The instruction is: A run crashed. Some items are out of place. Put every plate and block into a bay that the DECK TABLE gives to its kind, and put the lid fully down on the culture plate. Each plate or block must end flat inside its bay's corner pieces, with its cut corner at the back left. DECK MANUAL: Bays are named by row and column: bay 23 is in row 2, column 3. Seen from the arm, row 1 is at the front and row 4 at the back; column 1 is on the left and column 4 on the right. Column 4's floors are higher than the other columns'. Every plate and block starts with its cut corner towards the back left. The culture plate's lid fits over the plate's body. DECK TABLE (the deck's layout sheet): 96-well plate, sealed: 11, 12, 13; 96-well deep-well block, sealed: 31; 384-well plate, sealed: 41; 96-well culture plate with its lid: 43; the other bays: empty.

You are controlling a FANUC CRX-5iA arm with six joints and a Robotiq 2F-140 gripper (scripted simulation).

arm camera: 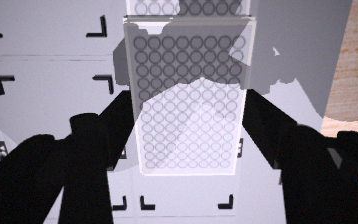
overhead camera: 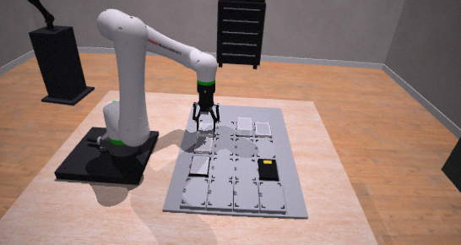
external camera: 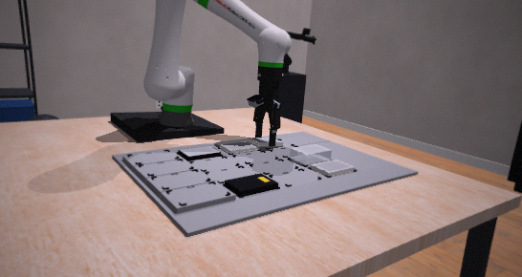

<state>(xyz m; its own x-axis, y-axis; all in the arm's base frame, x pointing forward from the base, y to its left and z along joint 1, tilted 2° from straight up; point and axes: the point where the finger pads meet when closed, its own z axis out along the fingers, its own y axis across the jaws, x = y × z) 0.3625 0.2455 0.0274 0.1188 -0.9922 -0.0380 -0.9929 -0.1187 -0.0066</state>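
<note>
Right now my hand is 12 cm to the left of the pale 96-well plate, 3 cm above it and 1 cm short of it. From my hand the other things lie so: bay label 33: 26 cm to the right, 20 cm ahead, 4 cm below; then sealed 96-well plate: 28 cm to the right, 3 cm below, 3 cm ahead; then white plate: 2 cm below.
</note>
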